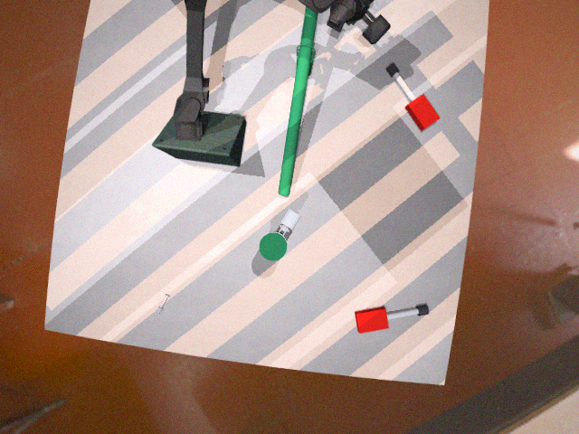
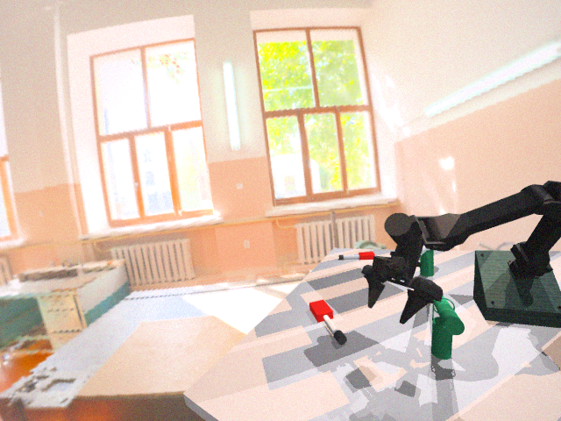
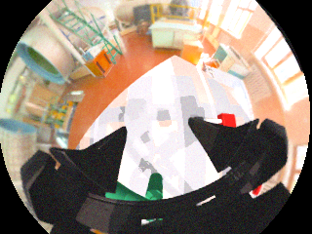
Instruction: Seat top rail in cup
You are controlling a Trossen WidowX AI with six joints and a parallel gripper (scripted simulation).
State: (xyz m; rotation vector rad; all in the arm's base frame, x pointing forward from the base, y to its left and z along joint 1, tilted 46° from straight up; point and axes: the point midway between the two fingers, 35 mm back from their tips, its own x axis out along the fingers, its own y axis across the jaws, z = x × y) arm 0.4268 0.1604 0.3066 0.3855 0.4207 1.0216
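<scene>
Right now my gripper tip is 180 mm past the rail-end cup, 570 mm to the left of it and 20 mm above it. Round my gripper tip: green line post 150 mm behind, 110 mm to the right, 70 mm below; metal piece 550 mm behind, 830 mm to the right, 160 mm below.
</scene>
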